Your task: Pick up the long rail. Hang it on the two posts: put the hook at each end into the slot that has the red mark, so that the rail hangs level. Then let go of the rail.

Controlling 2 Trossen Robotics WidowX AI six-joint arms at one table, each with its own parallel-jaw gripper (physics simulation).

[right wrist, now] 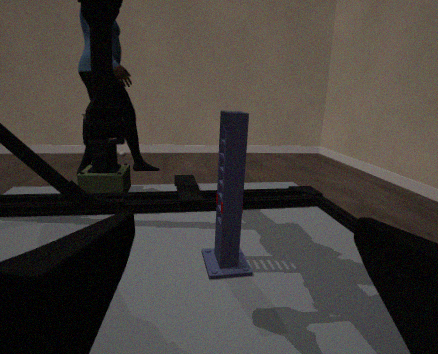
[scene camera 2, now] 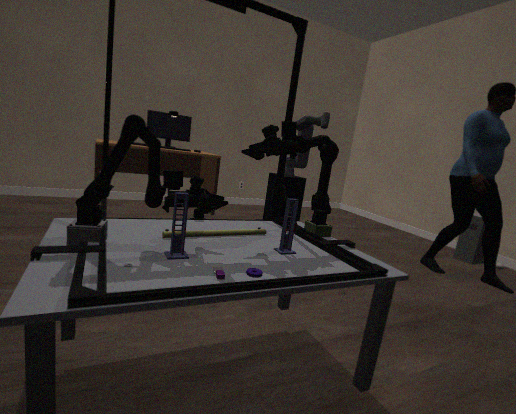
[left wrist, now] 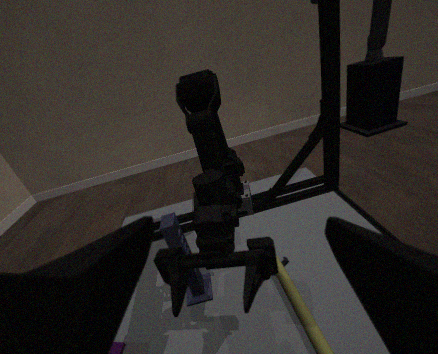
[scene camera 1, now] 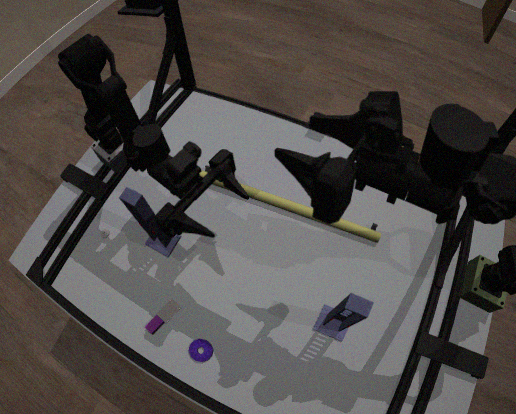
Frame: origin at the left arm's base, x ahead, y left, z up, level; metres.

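Seen in the pictures: left gripper, fingertip midpoint: [scene camera 2: 245, 149] [left wrist: 240, 225] [scene camera 1: 294, 134]; right gripper, fingertip midpoint: [right wrist: 246, 226] [scene camera 2: 226, 200] [left wrist: 209, 313] [scene camera 1: 231, 216]; left arm's base at its link origin: [right wrist: 105, 169] [scene camera 2: 318, 223] [scene camera 1: 492, 280]; right arm's base at its link origin: [scene camera 2: 88, 222] [scene camera 1: 112, 141].
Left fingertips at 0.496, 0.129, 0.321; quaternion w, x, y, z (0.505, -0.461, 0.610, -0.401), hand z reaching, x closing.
Note:
Pixels of each thing's top centre, then the offset from my left fingertips to it, as dx, dy, dz. "*": a spot on its surface instead. Level surfaces: height alone.
- long yellow rail at its top centre: [scene camera 1: 287, 199] [scene camera 2: 218, 229] +0.041, -0.090, -0.350
- slotted post at its top centre: [scene camera 1: 130, 196] [left wrist: 167, 220] [scene camera 2: 182, 193] +0.248, +0.134, -0.163
- red mark at a spot on its surface: [right wrist: 220, 205] * -0.189, +0.098, -0.290
- purple ring at its top centre: [scene camera 1: 200, 350] [scene camera 2: 254, 271] +0.030, +0.300, -0.369
- magenta block at its top centre: [scene camera 1: 161, 316] [left wrist: 123, 347] [scene camera 2: 219, 268] +0.141, +0.285, -0.362
- table at its surface level: dz -0.378
The long yellow rail [scene camera 1: 285, 202] [scene camera 2: 220, 233] [left wrist: 300, 302] lies on the table behind the posts; a small dark hook [scene camera 1: 374, 226] [left wrist: 285, 261] shows near either end. One slotted post [scene camera 1: 133, 200] [scene camera 2: 179, 225] [left wrist: 172, 232] stands upright at picture left, the other post [scene camera 1: 355, 305] [scene camera 2: 289, 225] [right wrist: 232, 190] at picture right, with a red mark [right wrist: 220, 205] low on its slotted side. My left gripper [scene camera 1: 295, 134] [scene camera 2: 244, 151] is open and empty, high above the table. My right gripper [scene camera 1: 230, 216] [scene camera 2: 226, 203] [left wrist: 209, 313] [right wrist: 246, 226] is open and empty, above the table near the picture-left post.
A purple ring [scene camera 1: 192, 350] [scene camera 2: 257, 275] and a magenta block [scene camera 1: 154, 324] [scene camera 2: 220, 274] [left wrist: 117, 348] lie near the front. A black frame [scene camera 2: 200, 291] edges the table [scene camera 2: 30, 295]. A person [scene camera 2: 480, 150] is beyond the table at picture right.

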